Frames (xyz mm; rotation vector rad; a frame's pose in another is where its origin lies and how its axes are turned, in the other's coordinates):
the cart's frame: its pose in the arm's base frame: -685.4 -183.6 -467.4 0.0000 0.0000 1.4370
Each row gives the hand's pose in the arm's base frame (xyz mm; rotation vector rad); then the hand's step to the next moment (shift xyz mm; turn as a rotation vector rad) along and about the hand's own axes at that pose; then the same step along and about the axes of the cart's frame.
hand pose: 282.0 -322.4 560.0 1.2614 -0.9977 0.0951
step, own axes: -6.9 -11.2 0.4 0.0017 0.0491 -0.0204
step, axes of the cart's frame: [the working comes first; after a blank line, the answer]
step, axes of the arm's base frame: 2.0 -1.3 -13.0 -0.0150 0.0336 0.0384

-1.0 -2.1 -13.0 0.0313 0.0194 0.0384
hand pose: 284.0 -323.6 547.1 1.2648 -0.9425 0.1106
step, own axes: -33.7 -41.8 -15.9 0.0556 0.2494 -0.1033
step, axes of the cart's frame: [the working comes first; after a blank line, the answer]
step, axes of the arm's base frame: 10.2 12.7 -53.6 -0.0465 0.1510 0.2258

13.9 -8.4 -53.6 0.1435 0.0662 0.2258
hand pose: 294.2 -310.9 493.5 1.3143 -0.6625 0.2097
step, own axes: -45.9 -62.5 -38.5 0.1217 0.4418 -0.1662
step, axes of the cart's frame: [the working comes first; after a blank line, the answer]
step, axes of the arm's base frame: 7.3 29.6 -81.0 -0.0694 0.2466 0.4147

30.3 -3.3 -81.0 0.2352 0.1016 0.4147
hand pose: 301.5 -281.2 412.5 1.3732 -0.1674 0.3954
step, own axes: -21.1 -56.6 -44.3 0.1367 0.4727 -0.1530
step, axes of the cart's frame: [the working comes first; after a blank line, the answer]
step, axes of the arm's base frame: -3.6 31.3 -68.0 -0.0654 0.2409 0.4508

30.6 7.7 -68.0 0.2300 0.0970 0.4508
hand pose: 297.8 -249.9 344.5 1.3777 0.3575 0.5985
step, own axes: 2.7 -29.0 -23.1 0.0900 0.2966 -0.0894
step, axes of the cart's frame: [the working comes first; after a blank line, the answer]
step, axes of the arm's base frame: -5.6 17.9 -32.1 -0.0339 0.1483 0.2845

17.0 7.9 -32.1 0.1425 0.0534 0.2845
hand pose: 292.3 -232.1 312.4 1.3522 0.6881 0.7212
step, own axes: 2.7 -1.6 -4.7 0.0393 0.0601 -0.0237
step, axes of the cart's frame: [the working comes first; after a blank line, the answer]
step, axes of the arm's base frame: -2.0 4.9 -2.1 0.0015 0.0501 0.0566

4.6 2.6 -2.1 0.0499 0.0052 0.0566
